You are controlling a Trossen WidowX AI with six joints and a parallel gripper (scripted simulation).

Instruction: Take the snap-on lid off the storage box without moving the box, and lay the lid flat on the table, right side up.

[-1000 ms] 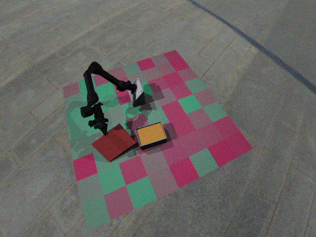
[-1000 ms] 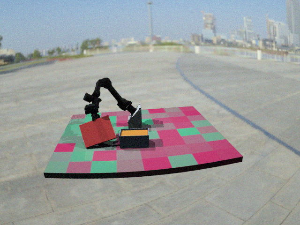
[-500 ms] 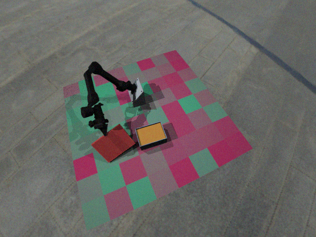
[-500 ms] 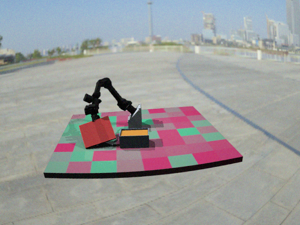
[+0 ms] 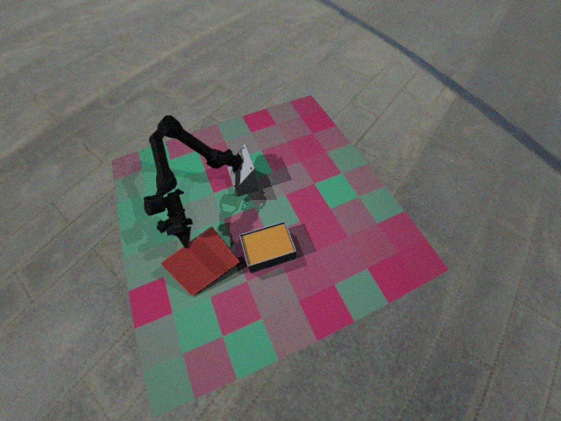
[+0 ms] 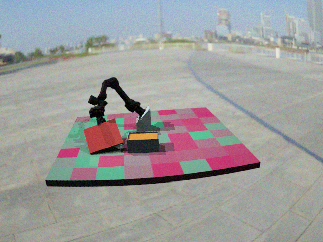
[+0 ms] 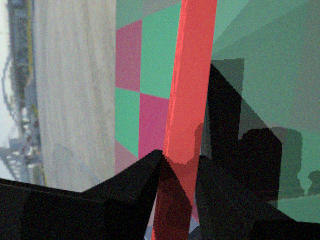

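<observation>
Right now the red lid is 6 cm ahead of my gripper tip, 2 cm to the left of it and 6 cm below it. The rest, counted from my gripper tip: storage box: 10 cm ahead, 29 cm to the left, 11 cm below.
</observation>
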